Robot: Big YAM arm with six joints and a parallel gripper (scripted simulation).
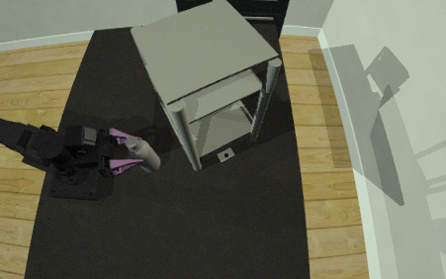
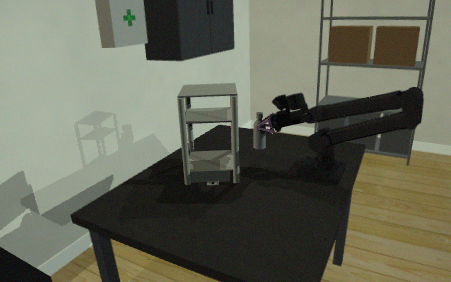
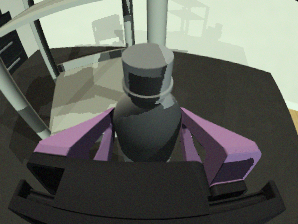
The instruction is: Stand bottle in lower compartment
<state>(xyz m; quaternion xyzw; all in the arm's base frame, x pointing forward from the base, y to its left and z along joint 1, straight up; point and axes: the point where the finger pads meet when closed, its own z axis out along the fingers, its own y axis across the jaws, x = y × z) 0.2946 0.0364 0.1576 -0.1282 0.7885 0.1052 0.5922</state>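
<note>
The grey bottle lies right at my hand. The rest, counted from my hand: shelving unit 18 cm to the left, 13 cm ahead.
</note>
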